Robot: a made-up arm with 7 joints. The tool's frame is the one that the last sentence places.
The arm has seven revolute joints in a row. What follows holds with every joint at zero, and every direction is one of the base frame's. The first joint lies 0.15 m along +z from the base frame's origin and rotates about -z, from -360 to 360 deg. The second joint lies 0.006 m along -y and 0.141 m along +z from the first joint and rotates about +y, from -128.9 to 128.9 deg. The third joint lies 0.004 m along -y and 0.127 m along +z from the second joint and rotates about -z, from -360 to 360 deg. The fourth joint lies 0.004 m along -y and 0.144 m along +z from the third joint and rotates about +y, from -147.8 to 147.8 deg. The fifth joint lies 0.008 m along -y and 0.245 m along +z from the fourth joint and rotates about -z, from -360 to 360 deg. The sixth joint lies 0.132 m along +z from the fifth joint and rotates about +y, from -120.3 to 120.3 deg. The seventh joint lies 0.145 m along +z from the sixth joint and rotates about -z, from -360 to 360 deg. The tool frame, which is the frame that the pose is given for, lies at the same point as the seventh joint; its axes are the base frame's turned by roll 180, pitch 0 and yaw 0 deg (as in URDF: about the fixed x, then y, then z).
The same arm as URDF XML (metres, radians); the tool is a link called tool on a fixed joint. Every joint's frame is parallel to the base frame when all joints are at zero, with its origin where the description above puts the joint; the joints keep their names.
<robot name="arm">
  <joint name="tool_joint" type="fixed">
    <parent link="link7"/>
    <child link="tool"/>
    <origin xyz="0 0 0" rpy="3.1416 0 0"/>
  </joint>
  <joint name="joint 7" type="revolute">
    <parent link="link6"/>
    <child link="link7"/>
    <origin xyz="0 0 0.145"/>
    <axis xyz="0 0 -1"/>
    <limit lower="-6.2832" upper="6.2832"/>
  </joint>
  <joint name="joint 6" type="revolute">
    <parent link="link5"/>
    <child link="link6"/>
    <origin xyz="0 0 0.132"/>
    <axis xyz="0 1 0"/>
    <limit lower="-2.0996" upper="2.0996"/>
  </joint>
  <joint name="joint 5" type="revolute">
    <parent link="link4"/>
    <child link="link5"/>
    <origin xyz="0 -0.008 0.245"/>
    <axis xyz="0 0 -1"/>
    <limit lower="-6.2832" upper="6.2832"/>
  </joint>
  <joint name="joint 4" type="revolute">
    <parent link="link3"/>
    <child link="link4"/>
    <origin xyz="0 -0.004 0.144"/>
    <axis xyz="0 1 0"/>
    <limit lower="-2.5796" upper="2.5796"/>
  </joint>
  <joint name="joint 3" type="revolute">
    <parent link="link2"/>
    <child link="link3"/>
    <origin xyz="0 -0.004 0.127"/>
    <axis xyz="0 0 -1"/>
    <limit lower="-6.2832" upper="6.2832"/>
  </joint>
  <joint name="joint 2" type="revolute">
    <parent link="link1"/>
    <child link="link2"/>
    <origin xyz="0 -0.006 0.141"/>
    <axis xyz="0 1 0"/>
    <limit lower="-2.2497" upper="2.2497"/>
  </joint>
  <joint name="joint 1" type="revolute">
    <parent link="base_link"/>
    <child link="link1"/>
    <origin xyz="0 0 0.15"/>
    <axis xyz="0 0 -1"/>
    <limit lower="-6.2832" upper="6.2832"/>
  </joint>
  <link name="base_link"/>
  <link name="link1"/>
  <link name="link2"/>
  <link name="link3"/>
  <link name="link4"/>
  <link name="link5"/>
  <link name="link6"/>
  <link name="link7"/>
  <link name="tool"/>
</robot>

